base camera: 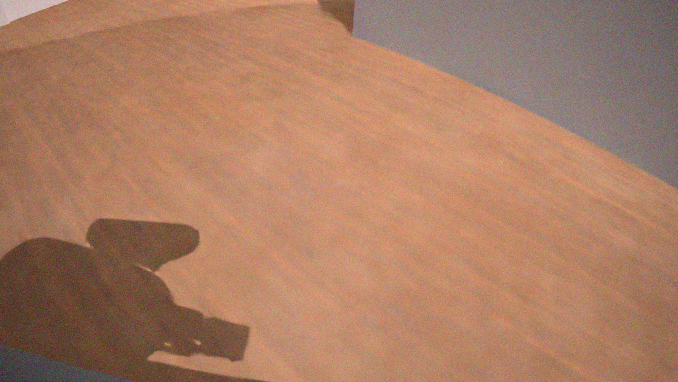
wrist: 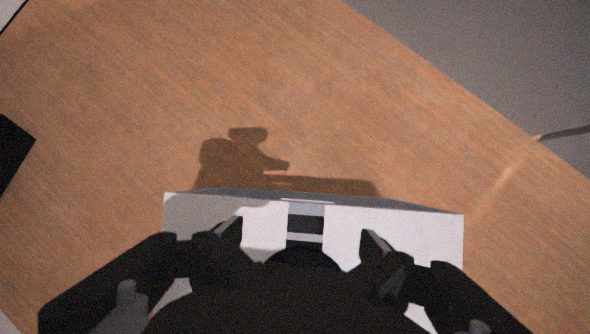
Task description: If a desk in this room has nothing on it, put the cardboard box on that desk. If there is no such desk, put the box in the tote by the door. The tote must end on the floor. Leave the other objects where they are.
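Places are measured from the arm's base along level axes (x ahead, y left, z up), in centimetres.
Pixels of known places: gripper, fingertip midpoint: (wrist: 300, 235).
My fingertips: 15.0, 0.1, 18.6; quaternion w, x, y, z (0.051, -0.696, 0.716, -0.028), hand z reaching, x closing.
Ahead of a thing's pixels: the offset from my fingertips to its top centre, as dx, dy, dz. "*": to the spot under its first point. Level surfaces: height alone.
My gripper (wrist: 300, 235) is open, with its two black fingers spread apart and no object between them. It hangs above the white top of the robot's own base, low in the wrist view. The cardboard box, the tote, the door and a whole desk do not show in either view.
A grey wall (base camera: 525, 60) (wrist: 480, 45) meets the wooden floor {dz -58.2} (base camera: 350, 200) (wrist: 125, 100) at the right. A white surface (base camera: 25, 7) shows at the top left of the base view. A black object {* +6.5, +111.3, -53.8} (wrist: 12, 152) and a pale, dark-edged corner {* +63.5, +126.7, -55.6} (wrist: 7, 12) are at the left of the wrist view.
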